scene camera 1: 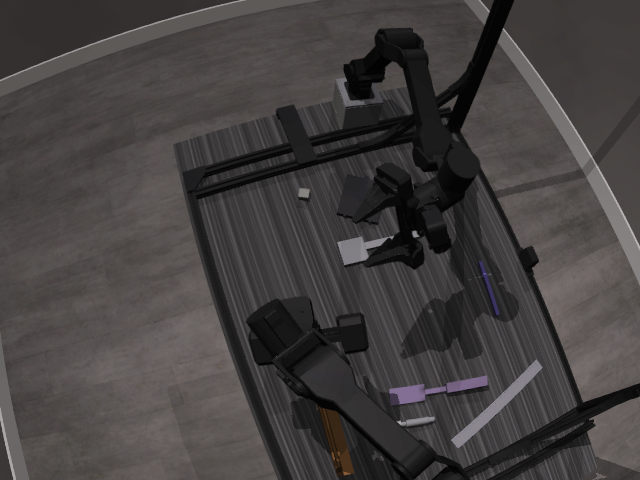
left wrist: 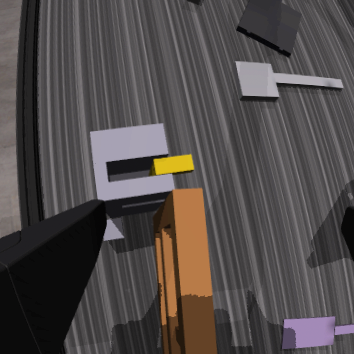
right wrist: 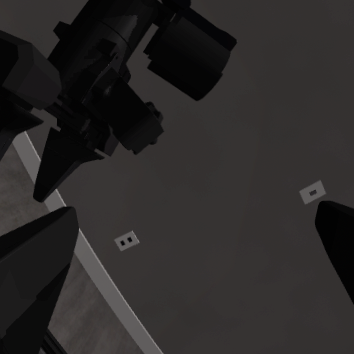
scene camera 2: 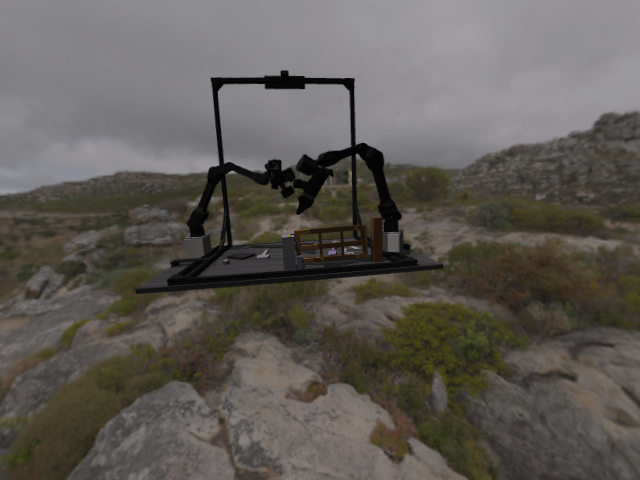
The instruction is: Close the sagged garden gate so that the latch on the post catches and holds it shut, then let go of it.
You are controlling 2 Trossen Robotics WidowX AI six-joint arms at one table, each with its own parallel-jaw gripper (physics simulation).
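Frame: origin at the left arm's base, x ahead, y left, z up, level; metres.
Seen in the pictures: left gripper, fingertip midpoint: point(left wrist: 228, 215) point(right wrist: 8, 198) point(scene camera 2: 298, 211); right gripper, fingertip midpoint: point(scene camera 1: 359, 244) point(right wrist: 200, 216) point(scene camera 2: 283, 178); left arm's base, origin of the base link: point(scene camera 2: 391, 231); right arm's base, origin of the base link: point(scene camera 1: 359, 90) point(scene camera 2: 197, 236).
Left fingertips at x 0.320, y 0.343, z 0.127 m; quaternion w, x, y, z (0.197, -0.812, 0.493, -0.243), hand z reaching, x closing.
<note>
Pixels of each thing's middle, then the offset from my left fingertips to it. "spot": a spot on its surface instead.
- orange-brown gate, body centre: point(scene camera 1: 309, 395) point(scene camera 2: 325, 246) dx -0.104, dy -0.035, dz -0.157 m
- brown post, surface spot: point(scene camera 2: 376, 239) spot: dx -0.297, dy -0.159, dz -0.137 m
- grey latch post, surface spot: point(left wrist: 131, 142) spot: dx +0.040, dy +0.058, dz -0.101 m
- yellow latch, body centre: point(left wrist: 168, 171) dx +0.042, dy +0.023, dz -0.129 m
- pale flat tool, body centre: point(left wrist: 294, 83) point(scene camera 1: 381, 245) point(scene camera 2: 265, 254) dx +0.297, dy -0.090, dz -0.235 m
- dark plate, body centre: point(left wrist: 270, 19) point(scene camera 1: 361, 198) point(scene camera 2: 241, 255) dx +0.402, dy -0.015, dz -0.235 m
- purple tool, body centre: point(scene camera 1: 439, 389) dx -0.006, dy -0.312, dz -0.230 m
- white rod, body centre: point(scene camera 1: 407, 430) dx -0.117, dy -0.267, dz -0.233 m
- pale strip, body centre: point(scene camera 1: 499, 403) dx -0.006, dy -0.477, dz -0.240 m
- blue stick, body centre: point(scene camera 1: 488, 288) dx +0.269, dy -0.378, dz -0.236 m
The orange-brown gate point(scene camera 1: 338, 449) point(scene camera 2: 330, 229) point(left wrist: 189, 250) stands upright, hinged on a brown post point(scene camera 2: 376, 239). Its free end is close beside the grey latch post point(scene camera 2: 289, 253) point(left wrist: 131, 142). The yellow latch point(left wrist: 173, 164) sticks out from the post's slot, just beyond the gate's end in the left wrist view; I cannot tell whether it has caught. My left gripper point(left wrist: 228, 215) point(scene camera 2: 299, 211) is open and empty above the gate's end, a finger on each side; its arm hides it in scene camera 1. My right gripper point(scene camera 1: 361, 242) point(right wrist: 200, 216) is open and empty, high above the table.
A pale flat tool point(scene camera 1: 353, 251) point(left wrist: 257, 80) and a dark plate point(scene camera 1: 353, 193) point(left wrist: 270, 22) lie beyond the latch post. A purple tool point(scene camera 1: 407, 394) point(left wrist: 309, 331), a white rod point(scene camera 1: 417, 422), a pale strip point(scene camera 1: 496, 404) and a blue stick point(scene camera 1: 489, 286) lie right of the gate.
</note>
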